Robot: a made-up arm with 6 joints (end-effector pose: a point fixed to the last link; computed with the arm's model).
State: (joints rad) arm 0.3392 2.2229 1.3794 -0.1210 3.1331 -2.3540
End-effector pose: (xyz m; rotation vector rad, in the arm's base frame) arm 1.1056 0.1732 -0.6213 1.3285 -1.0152 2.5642
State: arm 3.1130 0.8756 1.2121 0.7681 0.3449 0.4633
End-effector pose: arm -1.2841 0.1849 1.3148 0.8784 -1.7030 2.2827
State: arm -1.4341 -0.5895 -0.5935 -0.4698 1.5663 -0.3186
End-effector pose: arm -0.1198 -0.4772 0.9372 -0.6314 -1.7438 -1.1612
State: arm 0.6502 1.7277 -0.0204 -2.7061 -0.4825 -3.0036
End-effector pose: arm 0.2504 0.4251 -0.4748 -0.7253 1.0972 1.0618
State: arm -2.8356 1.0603 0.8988 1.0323 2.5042 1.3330
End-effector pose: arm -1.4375 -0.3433 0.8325 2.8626 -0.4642 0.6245
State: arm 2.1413 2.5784 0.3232 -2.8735 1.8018 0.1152
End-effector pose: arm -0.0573 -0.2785 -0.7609 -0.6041 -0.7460 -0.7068
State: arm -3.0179 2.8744 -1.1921 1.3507 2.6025 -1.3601
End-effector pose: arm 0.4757 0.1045 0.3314 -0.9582 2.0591 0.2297
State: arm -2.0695 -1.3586 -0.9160 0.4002 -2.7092 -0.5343
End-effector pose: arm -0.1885 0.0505 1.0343 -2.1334 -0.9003 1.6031
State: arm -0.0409 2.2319 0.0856 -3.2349 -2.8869 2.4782
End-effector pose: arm 0.1165 0.2005 -0.6980 0.5396 -0.7383 0.1527
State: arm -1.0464 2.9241 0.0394 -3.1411 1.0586 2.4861
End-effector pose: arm -0.1557 0.6807 -0.4464 -0.8012 -2.0063 0.1766
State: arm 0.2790 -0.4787 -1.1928 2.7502 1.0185 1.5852
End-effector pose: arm 0.3017 0.2845 0.5786 1.2749 1.6019 -1.1585
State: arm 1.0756 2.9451 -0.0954 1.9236 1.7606 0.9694
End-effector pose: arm -0.3884 -0.5693 -0.5122 0.6874 0.5497 2.4666
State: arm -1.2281 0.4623 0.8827 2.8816 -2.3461 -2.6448
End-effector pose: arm 0.5447 -0.9342 1.4721 1.5587 2.3514 1.2095
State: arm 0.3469 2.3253 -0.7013 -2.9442 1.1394 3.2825
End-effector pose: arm -0.3837 0.0761 -0.0844 0.4131 -2.0314 -0.1299
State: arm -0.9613 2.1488 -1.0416 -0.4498 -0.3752 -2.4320
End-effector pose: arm -0.2977 0.1023 0.2003 0.2416 -0.4601 1.9275
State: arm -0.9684 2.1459 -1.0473 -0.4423 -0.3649 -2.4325
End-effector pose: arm -0.2967 0.1029 0.2029 0.2309 -0.4655 1.9269
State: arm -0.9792 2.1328 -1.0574 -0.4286 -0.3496 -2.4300
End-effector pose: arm -0.2941 0.1018 0.2056 0.2039 -0.4761 1.9265
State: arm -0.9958 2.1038 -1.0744 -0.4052 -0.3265 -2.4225
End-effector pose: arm -0.2892 0.0981 0.2084 0.1510 -0.4945 1.9260
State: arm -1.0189 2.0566 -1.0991 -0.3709 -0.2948 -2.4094
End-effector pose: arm -0.2819 0.0917 0.2117 0.0684 -0.5201 1.9248
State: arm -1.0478 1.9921 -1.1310 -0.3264 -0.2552 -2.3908
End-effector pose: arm -0.2731 0.0830 0.2161 -0.0427 -0.5503 1.9221
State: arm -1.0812 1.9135 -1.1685 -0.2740 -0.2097 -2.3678
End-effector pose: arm -0.2637 0.0731 0.2220 -0.1769 -0.5810 1.9171
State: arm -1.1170 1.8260 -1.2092 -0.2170 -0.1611 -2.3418
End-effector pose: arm -0.2547 0.0633 0.2296 -0.3254 -0.6084 1.9096
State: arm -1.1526 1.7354 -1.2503 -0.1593 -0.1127 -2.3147
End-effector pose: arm -0.2469 0.0547 0.2382 -0.4779 -0.6296 1.9006
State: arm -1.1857 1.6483 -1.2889 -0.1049 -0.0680 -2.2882
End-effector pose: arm -0.2405 0.0480 0.2472 -0.6232 -0.6443 1.8909
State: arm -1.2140 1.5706 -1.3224 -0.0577 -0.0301 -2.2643
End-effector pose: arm -0.2356 0.0433 0.2555 -0.7508 -0.6527 1.8821
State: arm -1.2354 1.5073 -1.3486 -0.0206 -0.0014 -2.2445
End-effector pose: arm -0.2321 0.0402 0.2621 -0.8524 -0.6571 1.8759
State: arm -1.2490 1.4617 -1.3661 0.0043 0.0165 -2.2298
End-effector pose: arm -0.2298 0.0379 0.2662 -0.9229 -0.6593 1.8727
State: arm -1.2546 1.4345 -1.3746 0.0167 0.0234 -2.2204
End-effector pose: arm -0.2284 0.0358 0.2677 -0.9616 -0.6610 1.8728
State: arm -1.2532 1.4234 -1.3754 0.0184 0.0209 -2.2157
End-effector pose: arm -0.2279 0.0336 0.2669 -0.9726 -0.6631 1.8757
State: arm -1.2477 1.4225 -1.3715 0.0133 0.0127 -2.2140
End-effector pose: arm -0.2278 0.0315 0.2647 -0.9663 -0.6653 1.8801
